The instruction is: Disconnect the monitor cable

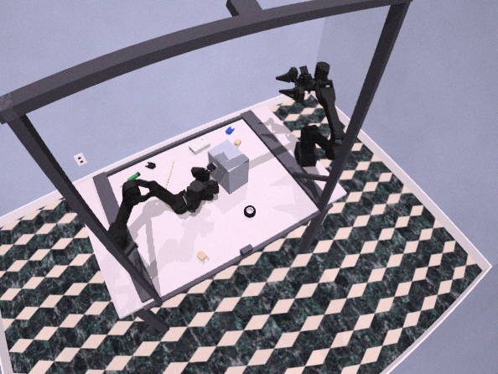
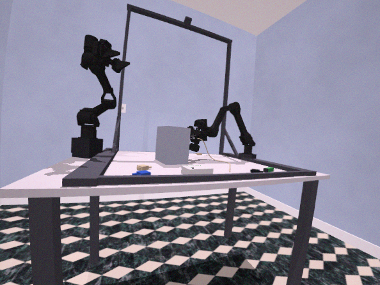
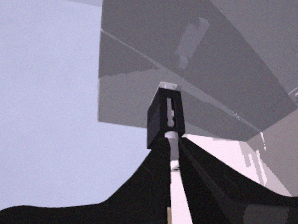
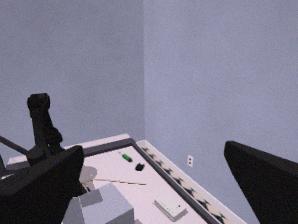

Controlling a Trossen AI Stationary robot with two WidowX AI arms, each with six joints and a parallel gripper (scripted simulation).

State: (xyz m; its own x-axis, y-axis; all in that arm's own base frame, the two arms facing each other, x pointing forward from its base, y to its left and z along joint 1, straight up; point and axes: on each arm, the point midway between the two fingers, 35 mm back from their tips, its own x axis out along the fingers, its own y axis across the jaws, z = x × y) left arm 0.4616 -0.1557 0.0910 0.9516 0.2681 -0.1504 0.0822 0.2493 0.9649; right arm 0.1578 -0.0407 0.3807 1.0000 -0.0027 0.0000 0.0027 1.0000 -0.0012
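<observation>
Now: the grey box 3 cm ahead of my left hand, 13 cm to the right of it and 5 cm below it.
</observation>
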